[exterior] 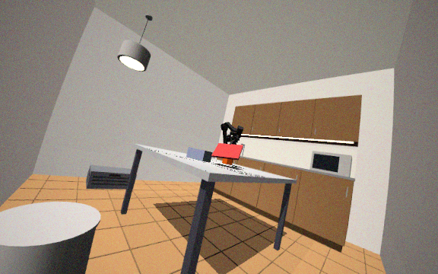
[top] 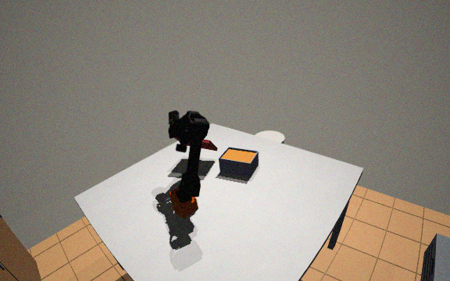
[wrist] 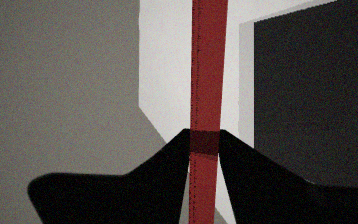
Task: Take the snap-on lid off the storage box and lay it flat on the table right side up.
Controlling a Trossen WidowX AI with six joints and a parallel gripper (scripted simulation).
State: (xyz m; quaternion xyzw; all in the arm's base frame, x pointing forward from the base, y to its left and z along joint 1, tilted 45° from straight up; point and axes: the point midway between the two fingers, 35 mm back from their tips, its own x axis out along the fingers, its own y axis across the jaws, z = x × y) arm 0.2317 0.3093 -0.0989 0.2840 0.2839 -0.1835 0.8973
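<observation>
Right now my gripper tip is 5 cm short of the red lid, 5 cm above it and 4 cm to the right of it. The rest, counted from my gripper tip: storage box 21 cm to the right, 17 cm ahead, 14 cm below.
</observation>
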